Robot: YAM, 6 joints.
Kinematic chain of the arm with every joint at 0, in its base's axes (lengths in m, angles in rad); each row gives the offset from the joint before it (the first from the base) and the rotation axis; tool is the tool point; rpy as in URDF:
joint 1: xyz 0 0 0.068 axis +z
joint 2: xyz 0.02 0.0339 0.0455 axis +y
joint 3: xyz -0.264 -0.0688 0 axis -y
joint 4: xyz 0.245 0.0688 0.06 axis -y
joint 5: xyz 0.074 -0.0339 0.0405 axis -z
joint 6: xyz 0.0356 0 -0.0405 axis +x
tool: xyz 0 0 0 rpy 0 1.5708 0
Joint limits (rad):
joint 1: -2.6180..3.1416
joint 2: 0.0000..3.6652
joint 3: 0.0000..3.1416
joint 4: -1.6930..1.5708
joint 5: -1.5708..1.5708
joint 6: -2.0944..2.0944
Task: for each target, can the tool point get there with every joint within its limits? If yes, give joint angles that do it. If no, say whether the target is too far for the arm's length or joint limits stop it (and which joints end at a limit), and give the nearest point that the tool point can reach.
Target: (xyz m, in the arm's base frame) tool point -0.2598 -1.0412 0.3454
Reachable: no: too far | nearest point -0.1528 -0.6124 0.2481 | short by 0.453 m
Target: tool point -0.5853 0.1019 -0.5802
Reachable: no: too far | nearest point -0.4317 0.0752 -0.3267 | short by 0.298 m
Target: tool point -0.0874 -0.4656 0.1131
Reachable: yes | joints -1.6878 2.3290 1.6039 -0.2746 1.1481 0.2885
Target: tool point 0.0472 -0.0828 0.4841
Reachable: yes | joints -1.3175 0.6552 1.0976 0.0923 -0.7753 -1.0682
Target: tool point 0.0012 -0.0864 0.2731
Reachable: yes | joints -1.8662 0.5098 0.7005 -1.0558 -0.8305 0.6916
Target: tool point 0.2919 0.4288 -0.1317
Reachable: yes | joints 0.9507 3.2995 2.6682 -0.8957 -0.3330 -1.2636
